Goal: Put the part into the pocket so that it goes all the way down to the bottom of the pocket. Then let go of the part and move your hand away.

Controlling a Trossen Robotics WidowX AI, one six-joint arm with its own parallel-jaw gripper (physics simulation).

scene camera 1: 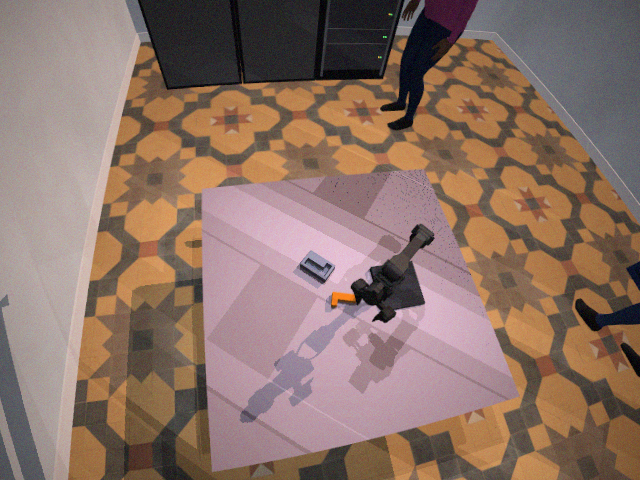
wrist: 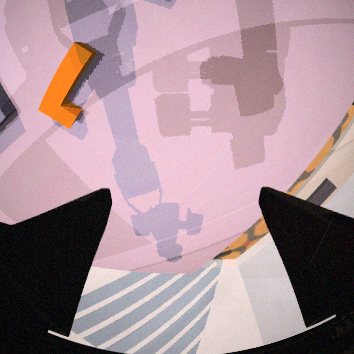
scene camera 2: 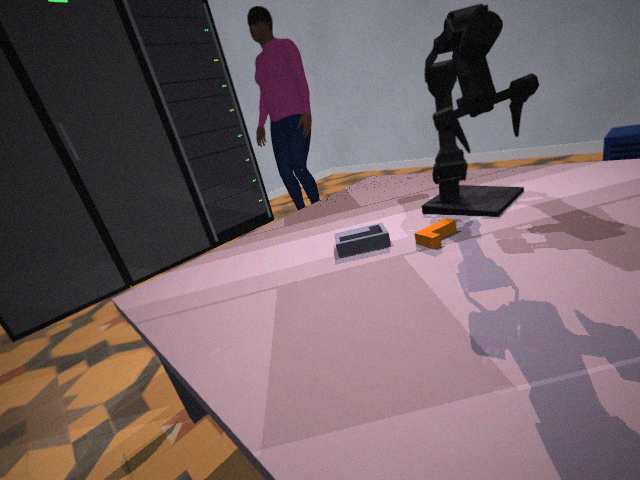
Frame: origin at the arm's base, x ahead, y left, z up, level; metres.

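Where they show: gripper, between the fingertips: (scene camera 1: 365, 312) (wrist: 186, 195) (scene camera 2: 492, 144); arm's base, origin of its link: (scene camera 2: 449, 199).
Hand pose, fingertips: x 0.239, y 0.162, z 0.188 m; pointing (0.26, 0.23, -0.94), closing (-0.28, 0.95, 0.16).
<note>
Each offset is from my fingertips to the top centre of the thing. Level surfaces: height alone.
The orange L-shaped part @[dx +0.002, dy -0.123, dz -0.181 m] (scene camera 1: 336, 299) (scene camera 2: 436, 231) (wrist: 64, 82) lies flat on the table, close to the arm's base. The grey block with the L-shaped pocket @[dx +0.053, dy -0.321, dz -0.175 m] (scene camera 1: 327, 275) (scene camera 2: 364, 246) stands apart from the part, to its upper left in scene camera 1. A dark corner of the block (wrist: 5, 109) shows at the left edge of the wrist view. The pocket holds no part. My gripper (scene camera 2: 492, 143) (wrist: 186, 195) is open and empty, its fingers wide apart, high above the table. In the wrist view the part is up and left of the fingertips. In scene camera 1 the arm hides part of the gripper.
The arm's dark base plate (scene camera 1: 409, 290) (scene camera 2: 475, 200) is on the pink table @[dz -0.211 m] (scene camera 1: 248, 428) (scene camera 2: 206, 330), behind the part in scene camera 2. Arm shadows cross the table. Dark cabinets (scene camera 1: 279, 36) (scene camera 2: 67, 155) and a person in pink (scene camera 1: 454, 15) (scene camera 2: 283, 82) stand beyond it.
</note>
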